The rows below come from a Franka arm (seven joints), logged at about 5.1 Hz.
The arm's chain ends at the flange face. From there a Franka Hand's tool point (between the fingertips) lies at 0.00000 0.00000 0.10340 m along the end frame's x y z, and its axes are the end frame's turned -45 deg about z.
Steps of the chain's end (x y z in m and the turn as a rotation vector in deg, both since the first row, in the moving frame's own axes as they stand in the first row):
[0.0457, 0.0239, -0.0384, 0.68, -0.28, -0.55]
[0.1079, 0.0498, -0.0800, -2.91, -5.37, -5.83]
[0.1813, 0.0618, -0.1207, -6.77, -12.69, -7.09]
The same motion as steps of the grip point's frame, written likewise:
[0.0159, 0.0480, -0.0384, 0.68, 0.28, -0.55]
[0.0304, 0.1089, -0.0806, 1.74, -5.85, -5.83]
[0.0595, 0.1660, -0.1239, 4.19, -13.76, -7.09]

